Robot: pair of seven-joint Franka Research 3 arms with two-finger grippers.
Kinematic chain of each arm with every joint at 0, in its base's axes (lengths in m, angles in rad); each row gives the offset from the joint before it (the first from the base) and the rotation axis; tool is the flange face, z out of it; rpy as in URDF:
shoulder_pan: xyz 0 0 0.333 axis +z
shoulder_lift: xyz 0 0 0 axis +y
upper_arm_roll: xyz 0 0 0.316 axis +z
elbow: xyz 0.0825 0 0 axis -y
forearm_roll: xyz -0.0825 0 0.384 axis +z
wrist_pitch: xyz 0 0 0 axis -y
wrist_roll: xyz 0.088 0 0 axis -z
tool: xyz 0 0 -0.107 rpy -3.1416 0 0
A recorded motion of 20 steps. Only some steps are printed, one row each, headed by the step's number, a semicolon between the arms.
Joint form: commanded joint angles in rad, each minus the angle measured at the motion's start. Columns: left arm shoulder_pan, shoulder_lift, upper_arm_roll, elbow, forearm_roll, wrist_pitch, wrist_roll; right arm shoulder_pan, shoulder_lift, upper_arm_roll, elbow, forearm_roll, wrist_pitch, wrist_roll.
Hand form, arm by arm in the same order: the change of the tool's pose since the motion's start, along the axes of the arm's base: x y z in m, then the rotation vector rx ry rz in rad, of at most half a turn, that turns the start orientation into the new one. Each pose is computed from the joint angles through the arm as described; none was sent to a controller.
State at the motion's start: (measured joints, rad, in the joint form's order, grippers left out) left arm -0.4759 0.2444 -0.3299 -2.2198 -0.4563 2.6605 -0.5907; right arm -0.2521 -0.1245 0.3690 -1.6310 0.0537 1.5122 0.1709
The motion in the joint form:
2: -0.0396 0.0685 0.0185 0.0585 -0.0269 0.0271 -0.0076; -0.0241 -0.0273 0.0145 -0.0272 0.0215 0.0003 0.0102
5: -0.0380 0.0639 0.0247 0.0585 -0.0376 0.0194 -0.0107; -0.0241 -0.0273 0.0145 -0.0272 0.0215 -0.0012 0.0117
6: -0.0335 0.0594 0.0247 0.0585 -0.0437 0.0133 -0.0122; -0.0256 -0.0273 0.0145 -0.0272 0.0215 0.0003 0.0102
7: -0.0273 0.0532 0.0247 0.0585 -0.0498 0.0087 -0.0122; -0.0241 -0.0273 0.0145 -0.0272 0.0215 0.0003 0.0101
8: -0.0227 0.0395 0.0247 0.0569 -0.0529 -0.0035 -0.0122; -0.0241 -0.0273 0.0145 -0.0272 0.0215 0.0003 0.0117
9: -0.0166 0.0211 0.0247 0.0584 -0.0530 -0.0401 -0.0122; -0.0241 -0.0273 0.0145 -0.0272 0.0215 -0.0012 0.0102
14: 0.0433 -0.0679 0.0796 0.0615 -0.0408 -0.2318 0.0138; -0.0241 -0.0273 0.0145 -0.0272 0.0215 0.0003 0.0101
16: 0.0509 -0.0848 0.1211 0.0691 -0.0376 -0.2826 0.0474; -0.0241 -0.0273 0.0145 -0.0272 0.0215 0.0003 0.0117
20: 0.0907 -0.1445 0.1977 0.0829 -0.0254 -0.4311 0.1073; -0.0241 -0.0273 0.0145 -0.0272 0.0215 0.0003 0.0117
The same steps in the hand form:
2: 0.0062 -0.0190 -0.0123 -0.0255 0.0108 0.0208; -0.0078 -0.0003 -0.0003 0.0093 0.0034 -0.0201
5: 0.0090 -0.0157 -0.0108 -0.0273 0.0188 0.0366; -0.0079 -0.0003 -0.0005 0.0091 0.0049 -0.0216
6: 0.0105 -0.0137 -0.0089 -0.0297 0.0237 0.0449; -0.0076 -0.0010 -0.0003 0.0093 0.0034 -0.0216
7: 0.0129 -0.0112 -0.0060 -0.0336 0.0253 0.0540; -0.0078 -0.0003 -0.0003 0.0093 0.0034 -0.0200
8: 0.0137 -0.0092 -0.0001 -0.0361 0.0264 0.0561; -0.0078 -0.0003 -0.0003 0.0093 0.0034 -0.0216
9: 0.0134 -0.0073 0.0075 -0.0330 0.0406 0.0484; -0.0079 -0.0003 -0.0005 0.0091 0.0049 -0.0201
14: 0.0387 0.0402 0.0398 0.0017 0.1024 0.0567; -0.0078 -0.0003 -0.0003 0.0093 0.0034 -0.0200
16: 0.0519 0.0606 0.0474 0.0088 0.1089 0.0532; -0.0078 -0.0003 -0.0003 0.0093 0.0034 -0.0216
20: 0.0735 0.1123 0.0737 0.0210 0.1451 0.0503; -0.0078 -0.0003 -0.0003 0.0093 0.0034 -0.0216

